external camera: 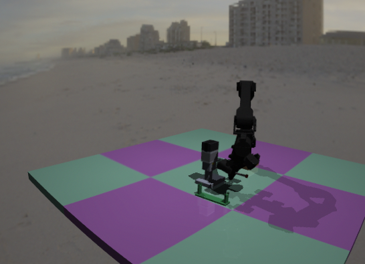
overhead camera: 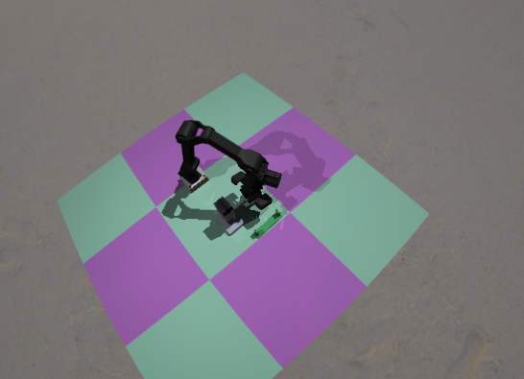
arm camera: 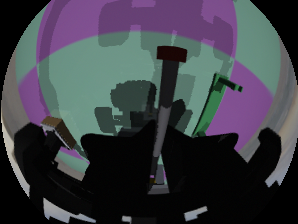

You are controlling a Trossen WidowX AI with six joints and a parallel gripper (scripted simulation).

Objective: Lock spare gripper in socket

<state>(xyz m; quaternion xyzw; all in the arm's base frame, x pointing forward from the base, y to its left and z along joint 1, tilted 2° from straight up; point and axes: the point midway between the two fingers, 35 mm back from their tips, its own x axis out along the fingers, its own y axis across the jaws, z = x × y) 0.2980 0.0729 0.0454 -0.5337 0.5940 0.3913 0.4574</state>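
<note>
My gripper tip is now 20 mm past the grey mount, 100 mm to the left of it and 10 mm below it. The rest, counted from my gripper tip: spare gripper (10 mm behind, 110 mm to the right, 80 mm above); then green cradle (110 mm ahead, 20 mm to the right, 20 mm below).
</note>
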